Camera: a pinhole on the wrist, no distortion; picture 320 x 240 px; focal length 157.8 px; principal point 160.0 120.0 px. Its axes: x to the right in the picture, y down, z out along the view. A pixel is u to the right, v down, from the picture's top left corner.
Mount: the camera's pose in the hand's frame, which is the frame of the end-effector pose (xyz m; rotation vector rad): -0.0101 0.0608 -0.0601 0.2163 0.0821 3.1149
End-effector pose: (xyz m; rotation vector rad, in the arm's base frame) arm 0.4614 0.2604 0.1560 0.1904 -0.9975 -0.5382
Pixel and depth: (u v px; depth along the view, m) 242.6 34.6 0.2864
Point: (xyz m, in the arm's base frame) 0.2944 0.5405 0.2872
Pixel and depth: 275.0 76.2 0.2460
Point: 0.2752 0.4810 0.2091
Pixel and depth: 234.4 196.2 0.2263
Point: 0.2587 0.2914 0.1777
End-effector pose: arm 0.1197 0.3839 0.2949 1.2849 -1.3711 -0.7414
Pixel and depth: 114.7 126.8 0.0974
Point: 0.0758 0.3612 0.3524
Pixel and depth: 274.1 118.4 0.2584
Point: -0.1360 0.5058 0.2726
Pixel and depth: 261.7 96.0 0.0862
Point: 0.0586 0.4453 0.3465
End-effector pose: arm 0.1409 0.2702 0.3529 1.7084 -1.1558 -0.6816
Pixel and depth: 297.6 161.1 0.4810
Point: -0.3882 0.4177 0.1086
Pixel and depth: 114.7 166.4 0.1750
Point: 0.0697 0.1682 0.3271
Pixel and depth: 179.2 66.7 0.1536
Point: 0.0148 0.2259 0.4248
